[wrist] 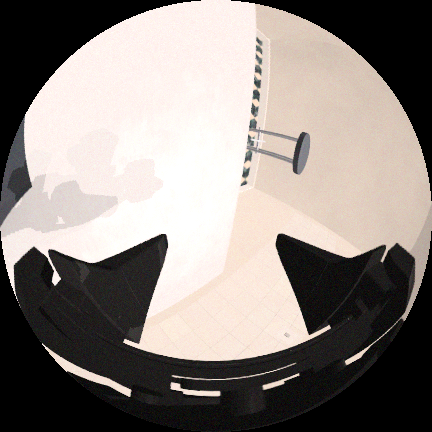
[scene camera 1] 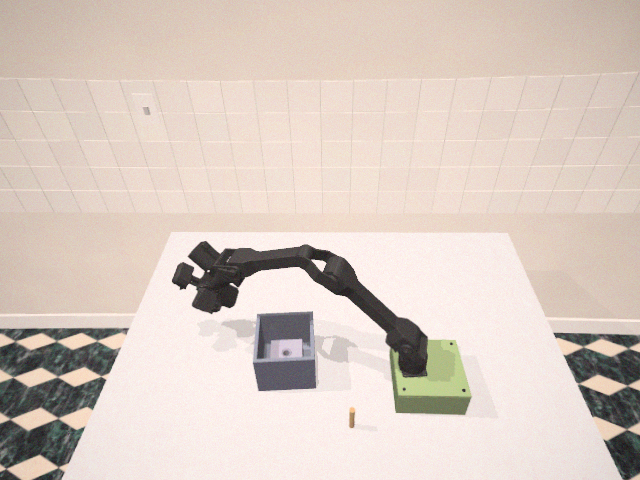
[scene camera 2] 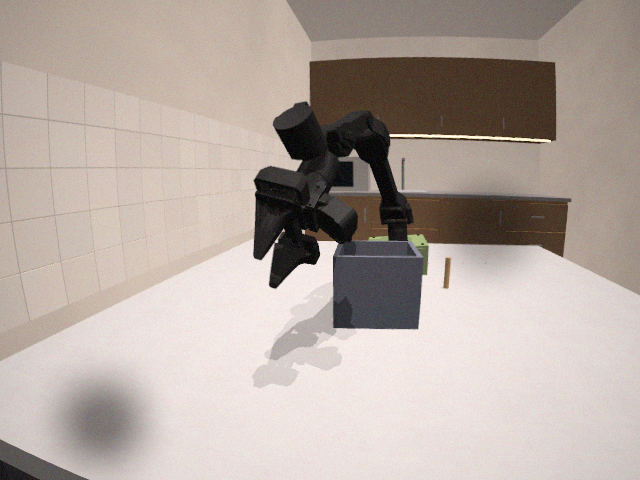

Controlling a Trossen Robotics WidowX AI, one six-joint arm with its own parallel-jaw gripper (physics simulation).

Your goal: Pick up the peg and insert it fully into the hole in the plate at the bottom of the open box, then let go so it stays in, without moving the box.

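Seen in the pictures: gripper, fingertip midpoint: (wrist: 223, 240) (scene camera 1: 193, 294) (scene camera 2: 265, 274); arm's base, link origin: (scene camera 1: 412, 366).
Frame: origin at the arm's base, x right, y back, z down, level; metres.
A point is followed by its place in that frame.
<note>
The thin orange-brown peg (scene camera 1: 352, 417) {z 0.027, x -0.114, y -0.174 m} (scene camera 2: 447, 272) {z 0.039, x -0.106, y -0.181 m} stands upright on the white table, in front of and between the box and the green base. The open blue-grey box (scene camera 1: 285, 374) {z 0.006, x 0.006, y -0.339 m} (scene camera 2: 377, 291) {z 0.008, x 0.088, y -0.417 m} (wrist: 15, 150) stands near the table's middle; part of it shows at the left edge of the wrist view. Inside it, the pale plate (scene camera 1: 276, 345) {z 0.025, x 0.114, y -0.366 m} has a dark round hole (scene camera 1: 286, 352) {z 0.035, x 0.095, y -0.338 m}. My gripper (scene camera 2: 265, 271) {z -0.074, x 0.242, y -0.600 m} (wrist: 223, 240) {z -0.074, x 0.242, y -0.600 m} is open and empty, with its fingers wide apart. It is raised above the table beyond the box's far end from the base, away from the peg. The peg does not show in the wrist view.
The arm's green base block (scene camera 1: 431, 404) {z 0.034, x -0.090, y 0.032 m} (scene camera 2: 424, 258) {z 0.033, x -0.071, y -0.054 m} stands to the right of the box in scene camera 1. The white table (scene camera 1: 206, 423) {z 0.082, x -0.071, y -0.550 m} (scene camera 2: 465, 403) {z 0.082, x -0.016, y -0.648 m} (wrist: 190, 100) {z 0.082, x 0.128, y -0.681 m} has its back edge near the tiled wall. A stool (wrist: 302, 153) stands beyond the table's edge.
</note>
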